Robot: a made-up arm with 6 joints. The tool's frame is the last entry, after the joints.
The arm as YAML. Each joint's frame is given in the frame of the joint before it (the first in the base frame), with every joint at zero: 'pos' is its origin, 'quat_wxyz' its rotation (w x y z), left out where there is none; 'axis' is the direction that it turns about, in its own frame. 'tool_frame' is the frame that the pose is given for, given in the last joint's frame.
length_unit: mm
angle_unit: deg
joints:
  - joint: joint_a
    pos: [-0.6, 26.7, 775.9]
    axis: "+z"
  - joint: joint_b
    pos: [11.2, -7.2, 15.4]
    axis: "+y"
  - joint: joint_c
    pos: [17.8, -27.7, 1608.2]
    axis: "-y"
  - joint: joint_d
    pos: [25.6, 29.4, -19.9]
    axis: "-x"
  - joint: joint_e
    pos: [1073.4, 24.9, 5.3]
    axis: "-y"
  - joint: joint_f
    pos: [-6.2, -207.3, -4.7]
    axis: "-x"
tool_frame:
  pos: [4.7, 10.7, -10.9]
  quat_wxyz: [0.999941, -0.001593, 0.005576, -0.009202]
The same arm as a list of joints. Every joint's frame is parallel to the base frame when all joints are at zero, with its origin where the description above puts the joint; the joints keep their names.
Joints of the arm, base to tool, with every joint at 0 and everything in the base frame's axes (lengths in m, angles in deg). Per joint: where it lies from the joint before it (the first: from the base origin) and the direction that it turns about. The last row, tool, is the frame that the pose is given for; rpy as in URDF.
joint_a: offset -0.0006 0.0267 0.7759 axis +z
joint_b: offset 0.0112 -0.0072 0.0154 axis +y
joint_c: offset 0.0178 -0.0277 1.6082 axis -y
joint_d: offset 0.0256 0.0294 -0.0199 axis -x
joint_e: offset 1.0734 0.0249 0.0053 axis -y
joint_f: offset -0.0062 -0.2073 -0.0047 axis -x
tool: offset 0.0047 0.0107 -0.0109 rpy -0.19 0.64 -1.06

